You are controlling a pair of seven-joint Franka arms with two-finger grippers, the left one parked.
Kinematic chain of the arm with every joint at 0, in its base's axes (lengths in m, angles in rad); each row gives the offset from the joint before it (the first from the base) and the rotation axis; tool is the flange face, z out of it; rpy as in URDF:
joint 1: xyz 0 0 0.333 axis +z
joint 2: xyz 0 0 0 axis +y
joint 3: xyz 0 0 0.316 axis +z
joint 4: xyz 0.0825 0 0 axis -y
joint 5: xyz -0.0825 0 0.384 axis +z
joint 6: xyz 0 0 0 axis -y
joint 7: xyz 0.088 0 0 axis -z
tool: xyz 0 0 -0.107 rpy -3.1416 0 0
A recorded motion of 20 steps. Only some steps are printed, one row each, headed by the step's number.
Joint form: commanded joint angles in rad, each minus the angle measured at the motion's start. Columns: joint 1, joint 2, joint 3, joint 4, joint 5, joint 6, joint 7.
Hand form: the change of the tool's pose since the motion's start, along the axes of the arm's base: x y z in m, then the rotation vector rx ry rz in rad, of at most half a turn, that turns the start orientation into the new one. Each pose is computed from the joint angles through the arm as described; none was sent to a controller.
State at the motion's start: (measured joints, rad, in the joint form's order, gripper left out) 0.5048 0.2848 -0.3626 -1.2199 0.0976 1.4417 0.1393
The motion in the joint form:
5: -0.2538 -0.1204 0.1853 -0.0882 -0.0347 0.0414 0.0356
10: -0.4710 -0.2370 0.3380 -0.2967 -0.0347 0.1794 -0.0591
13: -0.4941 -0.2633 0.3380 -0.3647 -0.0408 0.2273 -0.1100
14: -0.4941 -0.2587 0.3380 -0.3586 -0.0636 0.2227 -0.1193
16: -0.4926 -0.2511 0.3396 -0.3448 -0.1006 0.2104 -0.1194
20: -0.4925 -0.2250 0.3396 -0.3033 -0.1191 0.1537 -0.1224
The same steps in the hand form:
5: -0.0155 -0.0745 0.0289 0.0426 -0.0536 -0.1179
10: -0.0333 -0.1238 0.0106 0.0727 -0.0983 -0.0979
13: -0.0375 -0.1381 -0.0025 0.0658 -0.1069 -0.0723
14: -0.0365 -0.1403 -0.0027 0.0428 -0.1043 -0.0609
16: -0.0352 -0.1421 -0.0016 0.0059 -0.0988 -0.0546
20: -0.0326 -0.1439 -0.0020 -0.0138 -0.0578 -0.0510

